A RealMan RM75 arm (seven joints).
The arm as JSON. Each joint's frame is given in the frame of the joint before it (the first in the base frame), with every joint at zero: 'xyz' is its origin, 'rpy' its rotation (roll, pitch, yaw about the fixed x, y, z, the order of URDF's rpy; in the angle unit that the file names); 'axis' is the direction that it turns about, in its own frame. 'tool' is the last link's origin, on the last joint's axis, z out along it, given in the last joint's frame.
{
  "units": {
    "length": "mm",
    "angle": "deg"
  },
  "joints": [
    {
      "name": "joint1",
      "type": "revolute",
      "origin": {
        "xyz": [
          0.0,
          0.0,
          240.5
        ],
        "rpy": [
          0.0,
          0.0,
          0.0
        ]
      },
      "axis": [
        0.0,
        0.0,
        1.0
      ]
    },
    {
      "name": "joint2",
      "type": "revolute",
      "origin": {
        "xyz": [
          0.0,
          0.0,
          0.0
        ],
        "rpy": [
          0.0,
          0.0,
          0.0
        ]
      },
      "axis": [
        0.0,
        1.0,
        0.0
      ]
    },
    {
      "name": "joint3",
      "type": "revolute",
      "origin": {
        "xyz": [
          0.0,
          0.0,
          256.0
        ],
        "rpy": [
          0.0,
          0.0,
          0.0
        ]
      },
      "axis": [
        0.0,
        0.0,
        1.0
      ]
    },
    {
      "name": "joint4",
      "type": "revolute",
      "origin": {
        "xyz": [
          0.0,
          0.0,
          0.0
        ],
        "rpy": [
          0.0,
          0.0,
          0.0
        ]
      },
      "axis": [
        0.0,
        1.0,
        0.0
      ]
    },
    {
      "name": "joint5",
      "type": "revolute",
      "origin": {
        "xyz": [
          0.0,
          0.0,
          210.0
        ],
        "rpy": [
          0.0,
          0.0,
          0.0
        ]
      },
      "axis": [
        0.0,
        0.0,
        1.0
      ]
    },
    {
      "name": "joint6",
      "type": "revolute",
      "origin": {
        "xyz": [
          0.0,
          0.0,
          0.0
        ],
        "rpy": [
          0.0,
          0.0,
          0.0
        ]
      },
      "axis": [
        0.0,
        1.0,
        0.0
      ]
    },
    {
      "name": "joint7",
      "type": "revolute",
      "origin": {
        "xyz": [
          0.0,
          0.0,
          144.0
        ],
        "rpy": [
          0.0,
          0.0,
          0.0
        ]
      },
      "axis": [
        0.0,
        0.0,
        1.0
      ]
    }
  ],
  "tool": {
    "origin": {
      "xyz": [
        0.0,
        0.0,
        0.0
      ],
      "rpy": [
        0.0,
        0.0,
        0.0
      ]
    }
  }
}
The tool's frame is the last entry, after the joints.
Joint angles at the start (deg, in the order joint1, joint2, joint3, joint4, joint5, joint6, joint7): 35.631 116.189 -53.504 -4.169 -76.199 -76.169 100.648
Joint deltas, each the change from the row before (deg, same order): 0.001 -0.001 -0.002 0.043 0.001 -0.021 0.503; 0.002 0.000 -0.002 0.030 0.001 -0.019 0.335; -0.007 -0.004 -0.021 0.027 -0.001 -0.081 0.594; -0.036 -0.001 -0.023 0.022 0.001 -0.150 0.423; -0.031 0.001 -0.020 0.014 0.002 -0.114 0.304; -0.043 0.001 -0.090 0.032 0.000 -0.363 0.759; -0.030 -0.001 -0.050 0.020 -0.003 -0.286 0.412; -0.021 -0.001 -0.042 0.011 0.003 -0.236 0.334; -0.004 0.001 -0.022 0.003 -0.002 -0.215 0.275
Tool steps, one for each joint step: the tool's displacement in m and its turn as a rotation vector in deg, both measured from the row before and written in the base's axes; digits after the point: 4 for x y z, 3 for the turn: 0.0000 -0.0001 -0.0001 -0.282 0.315 -0.339; 0.0000 -0.0001 -0.0001 -0.190 0.214 -0.222; -0.0001 -0.0002 0.0000 -0.340 0.390 -0.342; -0.0001 -0.0004 0.0000 -0.264 0.339 -0.207; 0.0000 -0.0003 0.0000 -0.192 0.247 -0.147; -0.0005 -0.0009 0.0000 -0.524 0.644 -0.255; -0.0004 -0.0006 0.0000 -0.303 0.406 -0.082; -0.0004 -0.0005 0.0001 -0.241 0.332 -0.057; -0.0004 -0.0003 0.0001 -0.194 0.291 -0.018
